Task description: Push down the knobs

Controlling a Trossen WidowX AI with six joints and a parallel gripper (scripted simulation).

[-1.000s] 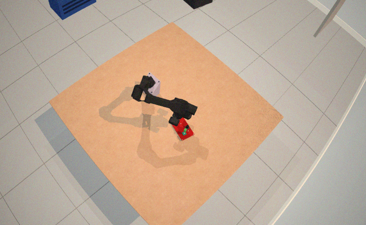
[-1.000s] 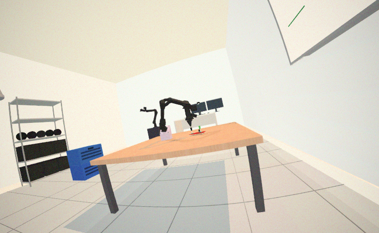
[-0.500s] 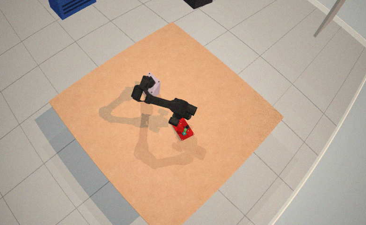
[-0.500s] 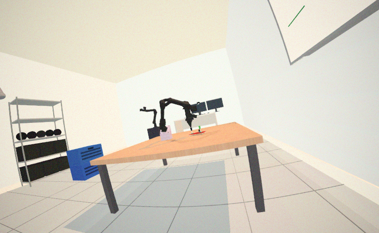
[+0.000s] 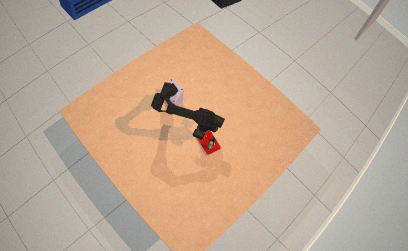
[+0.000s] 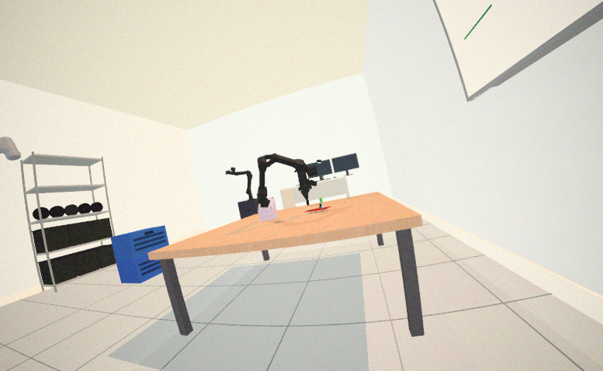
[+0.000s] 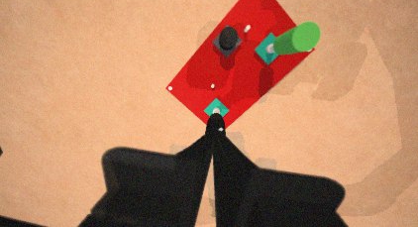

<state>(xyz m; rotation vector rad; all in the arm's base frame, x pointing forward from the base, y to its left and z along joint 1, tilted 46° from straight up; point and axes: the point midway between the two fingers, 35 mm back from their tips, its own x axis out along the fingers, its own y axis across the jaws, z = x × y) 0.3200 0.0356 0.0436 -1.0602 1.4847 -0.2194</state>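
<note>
Now: gripper tip 100 mm short of the green knob and 20 mm above it. From my gripper tip the other things lie so: potentiometer with knob (100 mm ahead, 40 mm below).
</note>
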